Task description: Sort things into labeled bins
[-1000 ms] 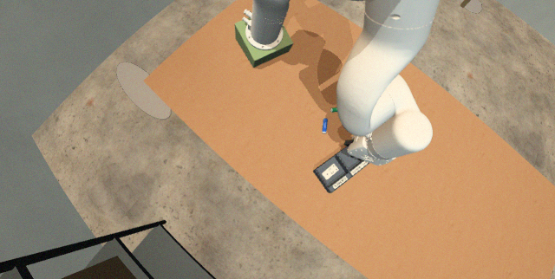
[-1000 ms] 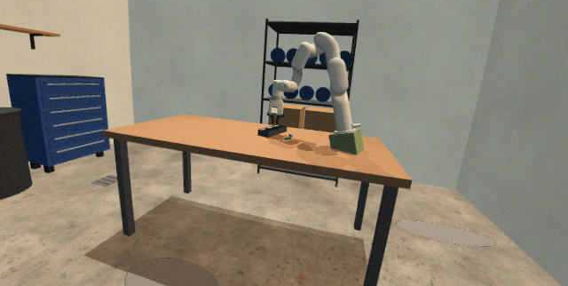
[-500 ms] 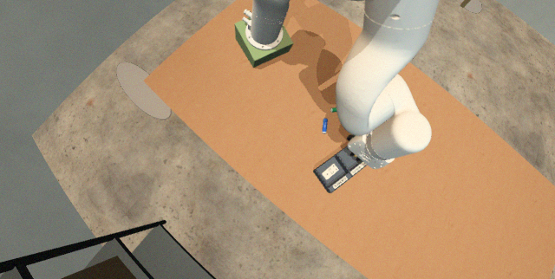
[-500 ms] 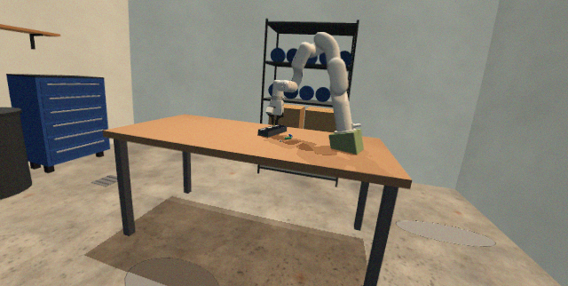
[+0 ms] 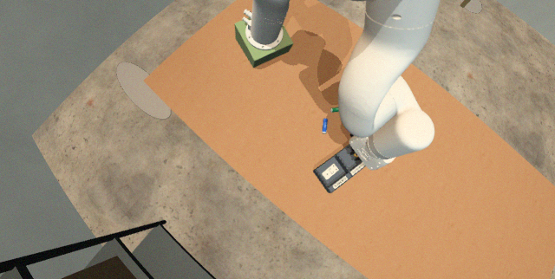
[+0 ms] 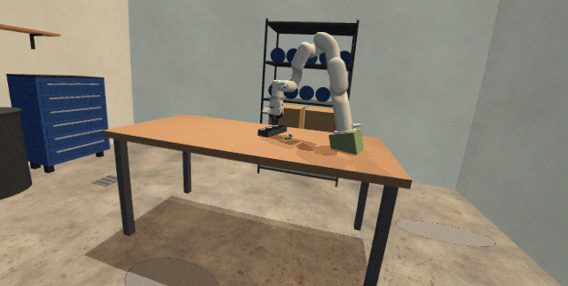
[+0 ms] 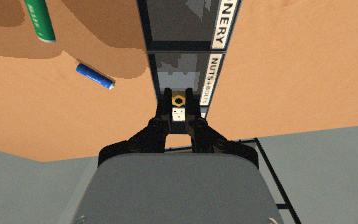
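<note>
Right now my hand is 1 cm short of the dark three-part bin and 6 cm above it. From my hand the other things lie so: blue battery 12 cm behind, 4 cm to the left, 7 cm below; white domino 3 cm behind, 7 cm to the right, 7 cm below; brass nut 2 cm below.
</note>
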